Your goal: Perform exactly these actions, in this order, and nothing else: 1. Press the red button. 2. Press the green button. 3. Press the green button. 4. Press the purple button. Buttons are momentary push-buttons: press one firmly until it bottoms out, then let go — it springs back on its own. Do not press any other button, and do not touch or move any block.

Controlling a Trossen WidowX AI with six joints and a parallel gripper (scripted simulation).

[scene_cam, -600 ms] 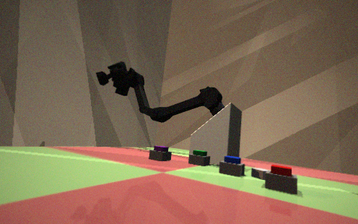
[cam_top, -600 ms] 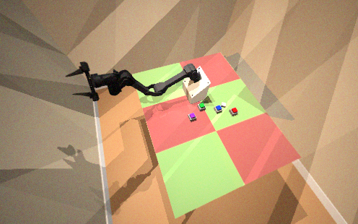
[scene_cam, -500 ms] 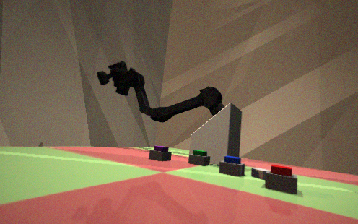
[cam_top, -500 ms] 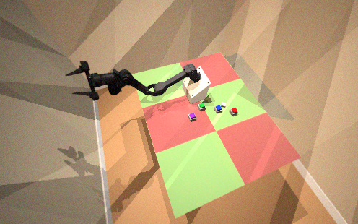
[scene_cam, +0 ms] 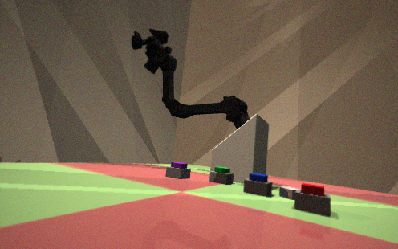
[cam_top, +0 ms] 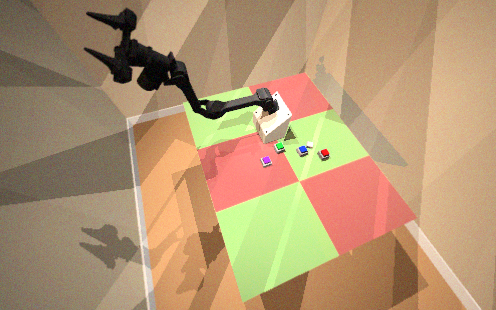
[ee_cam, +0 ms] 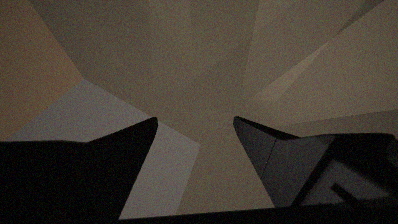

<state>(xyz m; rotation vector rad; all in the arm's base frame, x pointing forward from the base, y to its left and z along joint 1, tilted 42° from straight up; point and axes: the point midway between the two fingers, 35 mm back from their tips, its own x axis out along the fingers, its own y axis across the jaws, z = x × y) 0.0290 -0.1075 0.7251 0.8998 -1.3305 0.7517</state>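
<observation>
Right now my gripper tip is 710 mm to the right of the blue button, 620 mm above it and 120 mm short of it.
</observation>
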